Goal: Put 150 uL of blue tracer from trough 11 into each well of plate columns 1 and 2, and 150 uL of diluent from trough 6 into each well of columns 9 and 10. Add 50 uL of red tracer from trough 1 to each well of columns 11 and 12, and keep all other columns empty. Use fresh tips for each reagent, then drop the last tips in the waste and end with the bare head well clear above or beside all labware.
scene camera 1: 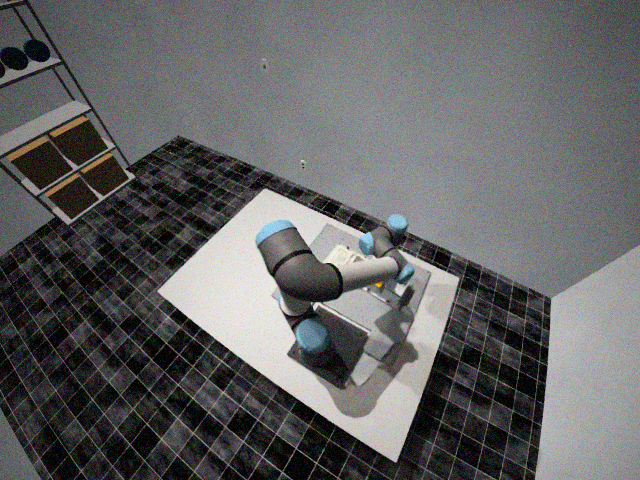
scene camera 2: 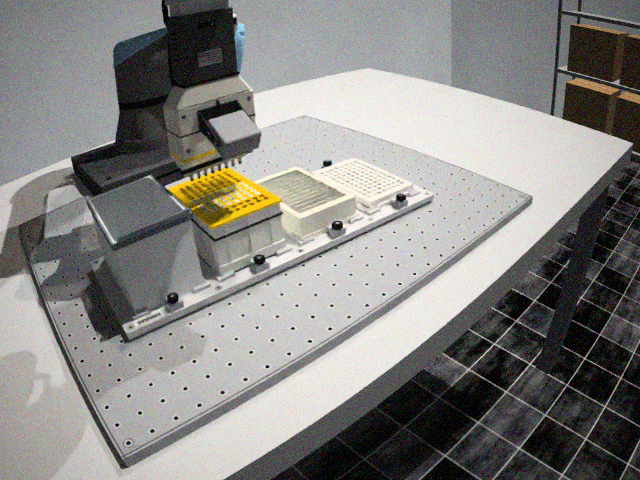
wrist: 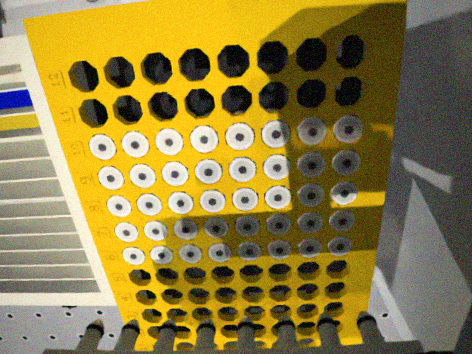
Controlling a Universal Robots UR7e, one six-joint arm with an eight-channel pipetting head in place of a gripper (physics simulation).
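My pipetting head (scene camera 2: pixel 214 169) (wrist: pixel 231 327) is bare, its eight nozzles without tips, so I count it as open. It hangs low at the far, column 1 side of the yellow tip rack (scene camera 2: pixel 242 248) (wrist: pixel 200 30). White tips show in rack columns 6 to 10; columns 1 to 5, 11 and 12 are empty holes. The cream trough block (scene camera 2: pixel 320 219) (wrist: pixel 66 175) stands beside the rack; a blue strip (wrist: pixel 15 99) and a yellow strip (wrist: pixel 17 121) show in it. The well plate (scene camera 2: pixel 390 195) is beyond it; its well contents cannot be made out. The grey waste bin (scene camera 2: pixel 149 268) stands on the rack's other side.
The labware stands in a row on a white rail (scene camera 2: pixel 219 285) with black knobs, on a perforated grey board (scene camera 2: pixel 310 310). The board lies on a white table (scene camera 1: pixel 222 289) (scene camera 2: pixel 413 113). The arm (scene camera 1: pixel 310 276) reaches over the board. A shelf unit stands off to one side.
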